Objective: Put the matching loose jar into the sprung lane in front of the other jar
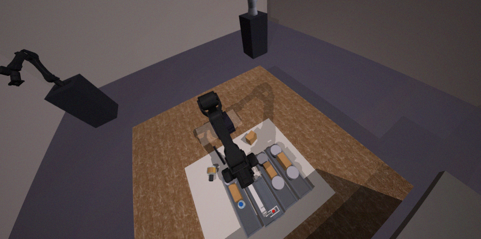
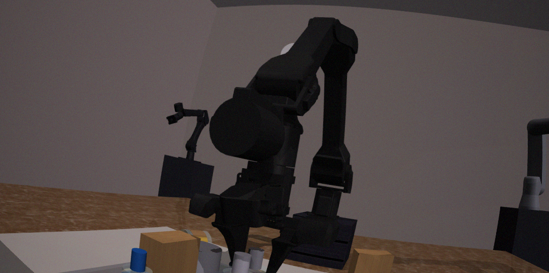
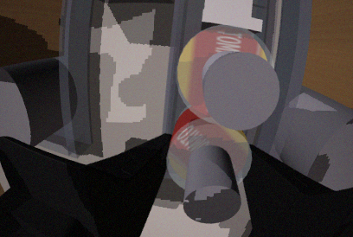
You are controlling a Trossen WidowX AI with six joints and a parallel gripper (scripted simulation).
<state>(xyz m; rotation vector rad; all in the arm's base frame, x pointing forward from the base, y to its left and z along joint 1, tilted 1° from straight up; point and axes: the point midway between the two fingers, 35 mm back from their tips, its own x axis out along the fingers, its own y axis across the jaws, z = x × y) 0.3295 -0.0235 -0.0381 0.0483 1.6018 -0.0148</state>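
Now: the white mat 6 cm ahead of my gripper tip, 3 cm below it and 2 cm to the left of it. Round my gripper tip: brown cube (15 cm to the left, 13 cm behind, 1 cm above); then black rod (16 cm behind, 8 cm to the right, 2 cm below); then sprung lane (14 cm ahead, 2 cm to the left, 1 cm below).
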